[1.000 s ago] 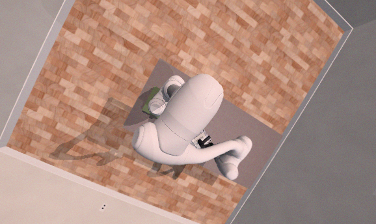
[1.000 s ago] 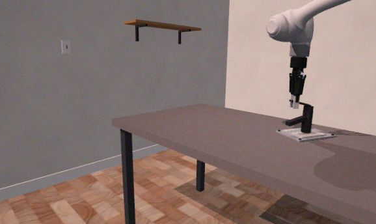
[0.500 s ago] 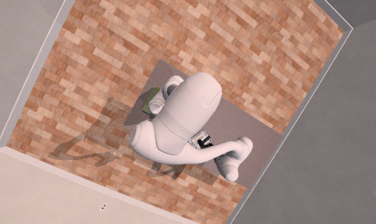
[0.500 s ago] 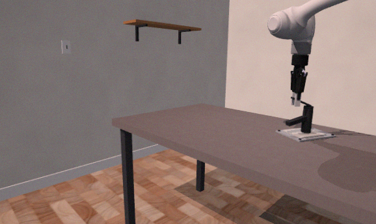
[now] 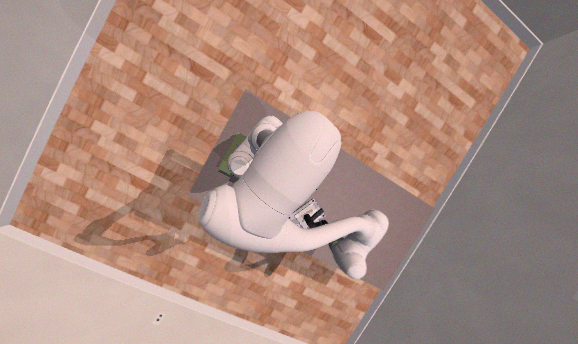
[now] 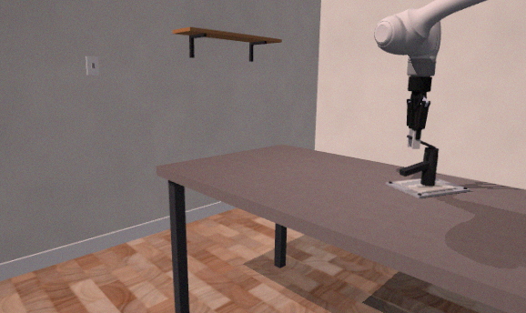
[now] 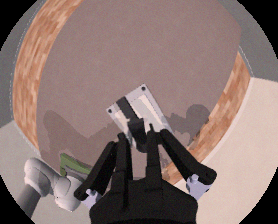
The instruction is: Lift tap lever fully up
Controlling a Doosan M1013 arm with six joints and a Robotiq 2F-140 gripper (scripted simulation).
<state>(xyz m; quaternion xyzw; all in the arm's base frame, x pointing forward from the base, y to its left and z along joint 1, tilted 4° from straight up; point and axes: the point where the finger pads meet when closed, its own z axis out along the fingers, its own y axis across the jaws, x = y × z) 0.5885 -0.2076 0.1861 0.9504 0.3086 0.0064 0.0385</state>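
Now: the lever 2 cm to the right of my hand, 2 cm behind it and 1 cm below it. The rest, counted from my hand: black tap (7 cm below, 4 cm behind, 3 cm to the right).
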